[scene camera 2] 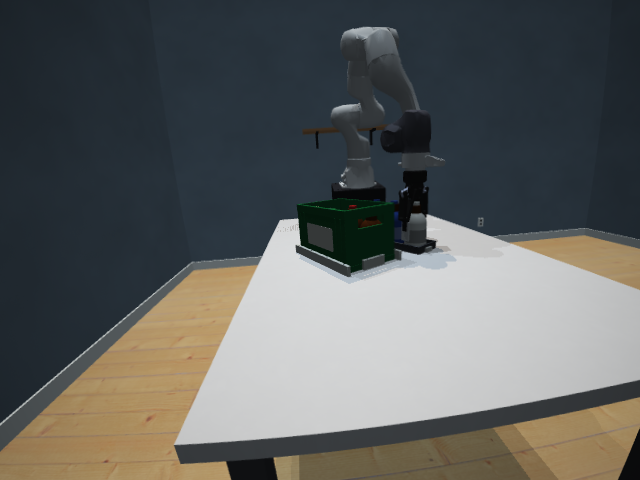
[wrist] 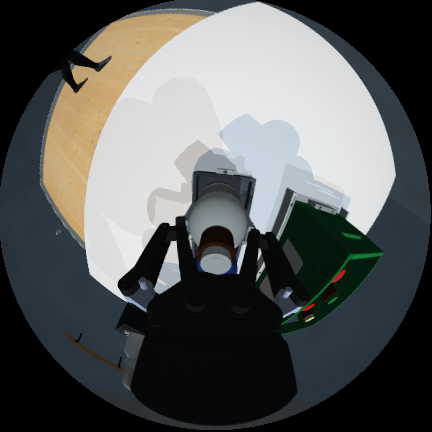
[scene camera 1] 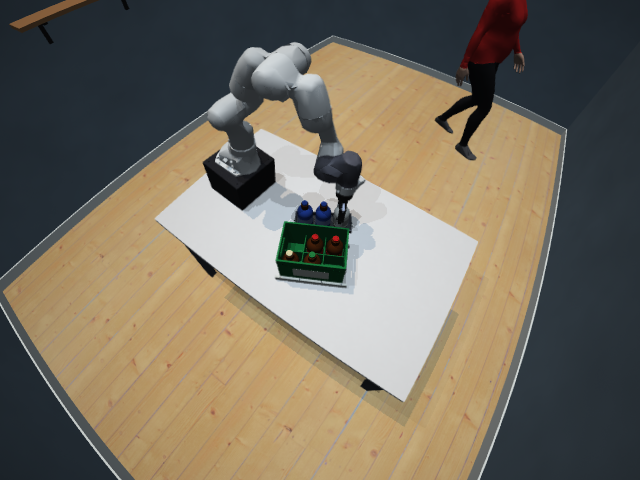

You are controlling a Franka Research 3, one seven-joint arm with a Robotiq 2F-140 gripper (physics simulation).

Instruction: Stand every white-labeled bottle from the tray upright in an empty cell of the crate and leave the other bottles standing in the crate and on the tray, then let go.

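Observation:
A white-labeled bottle point(scene camera 2: 416, 233) point(wrist: 218, 212) stands upright at the end of the dark tray point(scene camera 2: 421, 248) point(wrist: 246, 187). My gripper point(scene camera 1: 341, 219) point(scene camera 2: 414, 221) point(wrist: 217, 213) points down and is shut on this bottle, one finger on each side. Two blue bottles point(scene camera 1: 305, 212) point(scene camera 1: 323, 213) stand beside it on the tray. The green crate point(scene camera 1: 338, 273) point(scene camera 2: 374, 242) point(wrist: 317, 240) holds two red-capped bottles point(scene camera 1: 314, 242) point(scene camera 1: 335, 244), a cream-capped bottle point(scene camera 1: 289, 254) and a green-capped bottle point(scene camera 1: 312, 256). In scene camera 1, its back-left and front-right cells look empty.
The crate stands close beside the tray, between low grey rails point(scene camera 2: 320, 259) on the white table point(scene camera 1: 398, 289) point(scene camera 2: 392, 335). The black robot base point(scene camera 1: 240, 186) is at the back left. A person in red point(scene camera 1: 498, 36) walks on the floor beyond the table.

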